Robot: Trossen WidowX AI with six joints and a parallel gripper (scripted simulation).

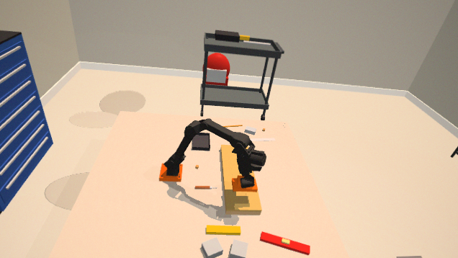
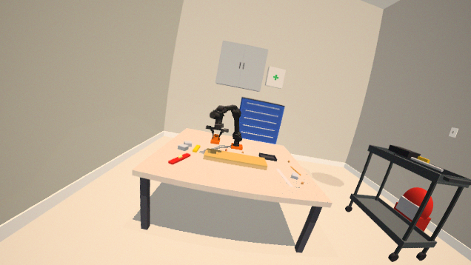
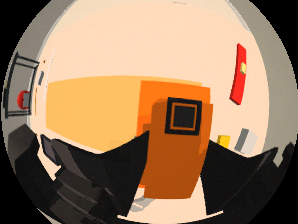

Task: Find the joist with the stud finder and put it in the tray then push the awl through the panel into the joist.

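The dark tray lies 240 mm behind my gripper tip, 500 mm to the left of it and 140 mm below it. Round my gripper tip: yellow bar 100 mm behind, 170 mm to the right, 150 mm below; then awl 180 mm behind, 100 mm to the left, 150 mm below; then stud finder 10 mm ahead, 20 mm above.
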